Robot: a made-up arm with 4 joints.
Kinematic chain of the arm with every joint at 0, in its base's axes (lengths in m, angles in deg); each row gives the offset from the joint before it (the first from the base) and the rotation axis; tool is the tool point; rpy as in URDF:
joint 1: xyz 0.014 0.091 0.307 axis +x
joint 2: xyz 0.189 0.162 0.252 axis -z
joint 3: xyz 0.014 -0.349 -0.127 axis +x
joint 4: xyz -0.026 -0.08 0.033 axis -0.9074 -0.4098 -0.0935
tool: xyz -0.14 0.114 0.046 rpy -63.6 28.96 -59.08
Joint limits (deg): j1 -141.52..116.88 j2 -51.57..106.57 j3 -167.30..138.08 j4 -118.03..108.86
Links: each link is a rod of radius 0.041 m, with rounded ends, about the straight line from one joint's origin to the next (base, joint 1, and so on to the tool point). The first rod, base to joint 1, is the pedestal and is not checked.
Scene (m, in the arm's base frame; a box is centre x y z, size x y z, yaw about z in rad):
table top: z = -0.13
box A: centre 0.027 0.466 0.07 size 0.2 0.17 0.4 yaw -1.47
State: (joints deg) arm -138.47 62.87 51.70 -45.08
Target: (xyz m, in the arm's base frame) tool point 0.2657 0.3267 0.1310
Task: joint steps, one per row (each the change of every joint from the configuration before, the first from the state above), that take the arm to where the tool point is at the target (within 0.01 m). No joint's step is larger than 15 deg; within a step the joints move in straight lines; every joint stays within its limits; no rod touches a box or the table.
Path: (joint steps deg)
1: 6.17 -13.19 -13.82 -5.97
2: 6.18 -13.19 -13.81 -5.97
3: 6.17 -13.19 -13.82 -5.97
4: 6.17 -13.18 -13.81 -5.96
5: 6.18 -13.19 -13.82 -5.97
6: 6.17 -13.19 -13.81 -5.97
7: -13.36 -8.58 -10.33 7.73
8: -13.37 -8.58 -10.34 7.73
9: -13.36 -8.58 -10.33 7.73

